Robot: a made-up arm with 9 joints. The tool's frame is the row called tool.
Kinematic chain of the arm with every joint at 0, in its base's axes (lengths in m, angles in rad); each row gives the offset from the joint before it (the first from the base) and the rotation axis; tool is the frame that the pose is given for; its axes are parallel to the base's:
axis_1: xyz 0 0 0.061 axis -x
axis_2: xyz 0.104 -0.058 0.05 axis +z
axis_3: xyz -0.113 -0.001 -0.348 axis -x
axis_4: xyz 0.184 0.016 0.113 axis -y
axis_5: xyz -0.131 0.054 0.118 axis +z
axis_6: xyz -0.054 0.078 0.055 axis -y
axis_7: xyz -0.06 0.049 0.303 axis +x
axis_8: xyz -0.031 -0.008 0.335 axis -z
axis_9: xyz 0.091 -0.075 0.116 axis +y
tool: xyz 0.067 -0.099 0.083
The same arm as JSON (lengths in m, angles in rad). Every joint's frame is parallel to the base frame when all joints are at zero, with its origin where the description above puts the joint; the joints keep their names.
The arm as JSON. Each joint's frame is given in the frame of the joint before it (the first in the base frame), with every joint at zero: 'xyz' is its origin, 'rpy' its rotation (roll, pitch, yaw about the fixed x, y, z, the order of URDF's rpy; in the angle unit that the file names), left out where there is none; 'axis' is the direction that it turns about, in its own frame. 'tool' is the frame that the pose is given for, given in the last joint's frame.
{"units": {"length": "m", "angle": "rad"}, "joints": [{"name": "axis_1", "type": "revolute", "origin": {"xyz": [0.0, 0.0, 0.061]}, "axis": "-x"}, {"name": "axis_2", "type": "revolute", "origin": {"xyz": [0.104, -0.058, 0.05]}, "axis": "+z"}, {"name": "axis_3", "type": "revolute", "origin": {"xyz": [-0.113, -0.001, -0.348]}, "axis": "-x"}, {"name": "axis_4", "type": "revolute", "origin": {"xyz": [0.184, 0.016, 0.113]}, "axis": "-y"}, {"name": "axis_5", "type": "revolute", "origin": {"xyz": [-0.131, 0.054, 0.118]}, "axis": "+z"}, {"name": "axis_6", "type": "revolute", "origin": {"xyz": [-0.054, 0.078, 0.055]}, "axis": "-y"}, {"name": "axis_7", "type": "revolute", "origin": {"xyz": [-0.06, 0.049, 0.303]}, "axis": "+x"}, {"name": "axis_8", "type": "revolute", "origin": {"xyz": [-0.031, -0.008, 0.335]}, "axis": "-z"}, {"name": "axis_9", "type": "revolute", "origin": {"xyz": [0.091, -0.075, 0.116]}, "axis": "+y"}], "tool": {"origin": {"xyz": [0.067, -0.099, 0.083]}}}
